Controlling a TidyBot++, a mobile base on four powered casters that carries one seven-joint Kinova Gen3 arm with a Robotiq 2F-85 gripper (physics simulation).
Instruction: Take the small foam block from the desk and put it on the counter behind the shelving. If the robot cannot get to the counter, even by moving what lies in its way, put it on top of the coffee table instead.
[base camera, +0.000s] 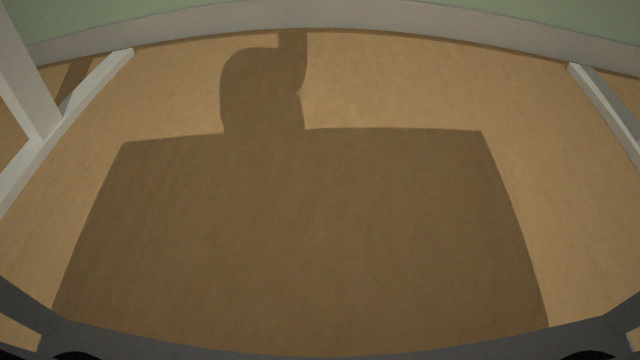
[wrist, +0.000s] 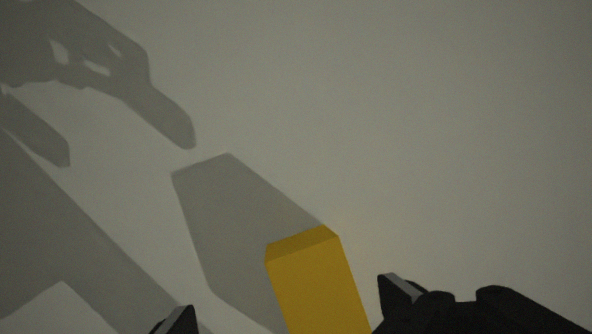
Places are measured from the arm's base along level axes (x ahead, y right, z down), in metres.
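Where they show: gripper, fingertip midpoint: (wrist: 289, 311).
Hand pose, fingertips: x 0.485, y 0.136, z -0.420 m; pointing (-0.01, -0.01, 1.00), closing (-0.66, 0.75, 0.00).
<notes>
After its pixels a point has its place.
The yellow foam block (wrist: 315, 285) @[x 0.473, y 0.147, z -0.384 m] rests on the pale grey desk top (wrist: 400, 125) @[x 0.484, y 0.275, z -0.323 m] at the bottom centre of the wrist view, turned slightly and cut off by the lower edge. My gripper (wrist: 289, 311) @[x 0.485, y 0.136, z -0.420 m] is open, with one fingertip to the left of the block and one to its right. A gap shows on each side, the right one narrower. Whether the fingertips are above the block or level with it is hard to tell. The counter, shelving and coffee table do not show.
In the base camera view, white floor bars (base camera: 97, 82) (base camera: 607, 107) lie at left and right, with a white upright post (base camera: 27, 85) @[x 0.551, y -0.594, z 0.256 m] on the left. A grey baseboard (base camera: 320, 15) @[x 0.907, y -0.021, z 0.361 m] and green wall cross the far side. Dark parts of my base frame the bottom.
</notes>
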